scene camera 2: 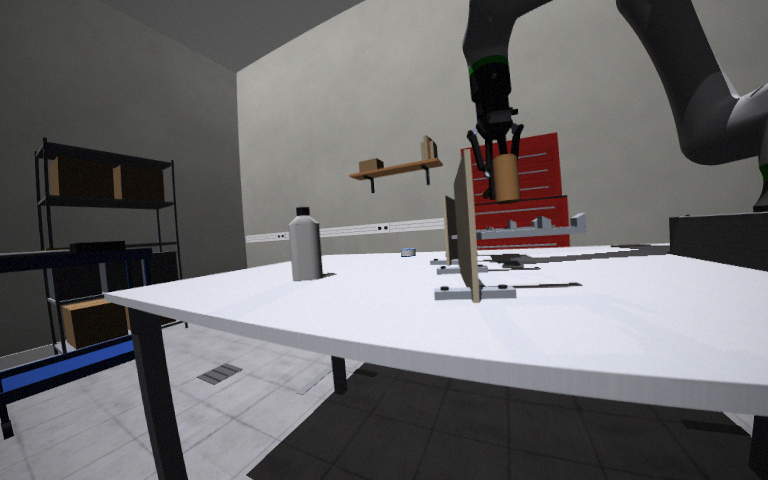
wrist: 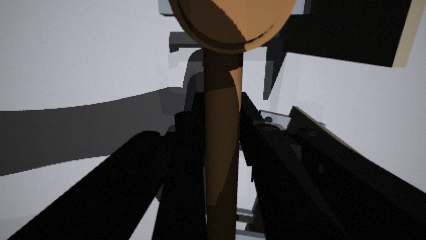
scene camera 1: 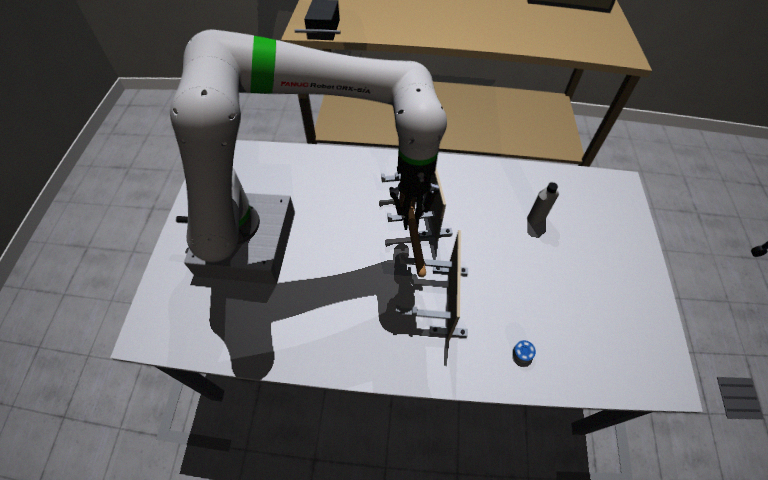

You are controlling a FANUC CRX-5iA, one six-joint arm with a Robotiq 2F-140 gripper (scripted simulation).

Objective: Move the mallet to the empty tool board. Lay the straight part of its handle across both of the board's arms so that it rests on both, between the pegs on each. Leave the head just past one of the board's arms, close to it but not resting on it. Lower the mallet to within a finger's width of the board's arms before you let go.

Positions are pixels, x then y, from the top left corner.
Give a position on a tool board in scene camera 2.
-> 468,267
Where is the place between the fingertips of the gripper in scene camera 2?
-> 499,198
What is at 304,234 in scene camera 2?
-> A grey bottle.
